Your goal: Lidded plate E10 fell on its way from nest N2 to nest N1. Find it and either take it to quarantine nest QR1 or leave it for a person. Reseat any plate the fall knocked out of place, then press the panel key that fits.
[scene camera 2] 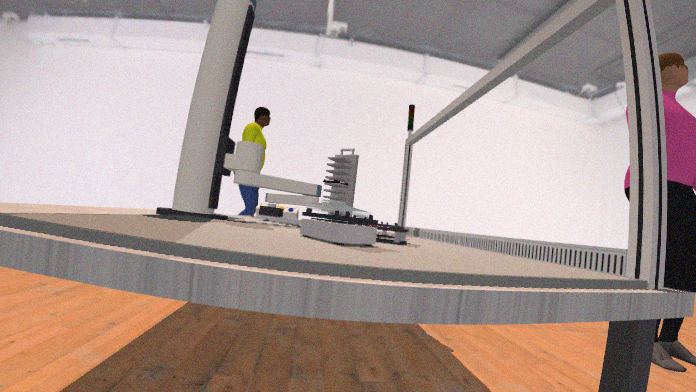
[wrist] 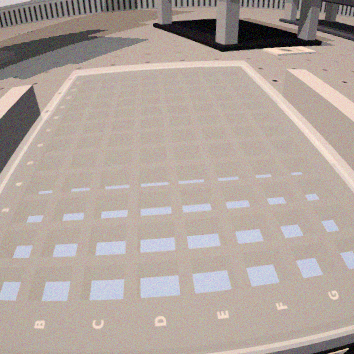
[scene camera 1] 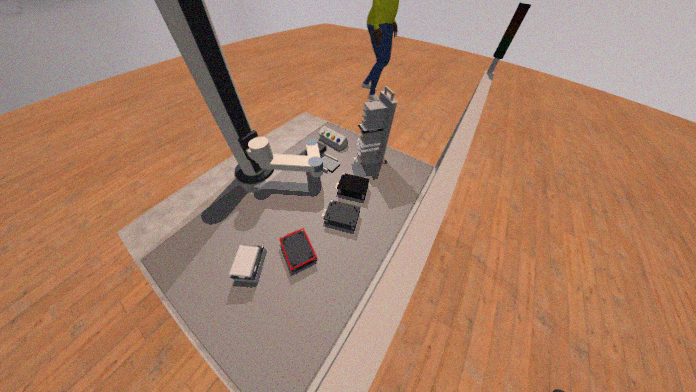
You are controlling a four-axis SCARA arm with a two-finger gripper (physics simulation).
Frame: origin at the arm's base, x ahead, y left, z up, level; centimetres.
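Where they show: gripper, fingertip midpoint: (wrist: 161,95) (scene camera 1: 332,165); arm's base, origin of the base link: (scene camera 1: 255,169).
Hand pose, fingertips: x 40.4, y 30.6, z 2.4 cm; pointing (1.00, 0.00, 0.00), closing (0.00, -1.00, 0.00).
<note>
Things, the pixels of their top centre, and the offset from my fingertips. "*": a spot on its surface instead.
- clear-lidded plate, middle of its top: (wrist: 166,119) (scene camera 1: 328,163) dy +0.0, dx -3.4, dz +0.5 cm
- black base, surface spot: (wrist: 192,32) * dy -3.8, dx +18.3, dz -0.6 cm
- key panel, middle of its top: (scene camera 2: 278,204) (scene camera 1: 332,132) dy +22.0, dx -16.2, dz +7.3 cm
- black-topped unit, middle of its top: (scene camera 1: 353,181) dy -8.3, dx +21.3, dz +5.6 cm
- dark unit, middle of its top: (scene camera 2: 377,220) (scene camera 1: 342,211) dy -27.7, dx +27.1, dz +4.6 cm
- red-rimmed unit, middle of its top: (scene camera 2: 377,224) (scene camera 1: 297,247) dy -54.6, dx +21.2, dz +3.5 cm
- white-topped unit, middle of its top: (scene camera 2: 337,205) (scene camera 1: 243,259) dy -72.3, dx +8.1, dz +6.7 cm
A clear-lidded plate (wrist: 165,145) (scene camera 1: 331,164) lies level between the fingers; its column letters show in the wrist view, but I cannot read a plate name. My gripper (wrist: 161,95) (scene camera 1: 329,162) has a finger against each long side of the plate and is shut on it. Whether the plate rests on the table or hangs just above it, I cannot tell. A black base (wrist: 192,32) with grey posts stands beyond the plate, with a small blurred label beside it. The key panel (scene camera 1: 336,143) (scene camera 2: 291,217) stands behind the gripper. In scene camera 2 the plate is hidden.
A tall shelf tower (scene camera 1: 384,145) (scene camera 2: 353,180) stands right of the gripper. A black-topped unit (scene camera 1: 353,185), a dark unit (scene camera 1: 342,215), a red-rimmed unit (scene camera 1: 298,249) and a white-topped unit (scene camera 1: 246,261) stand nearer. People in yellow (scene camera 1: 383,12) (scene camera 2: 254,132) and pink (scene camera 2: 677,135) stand beyond the table.
</note>
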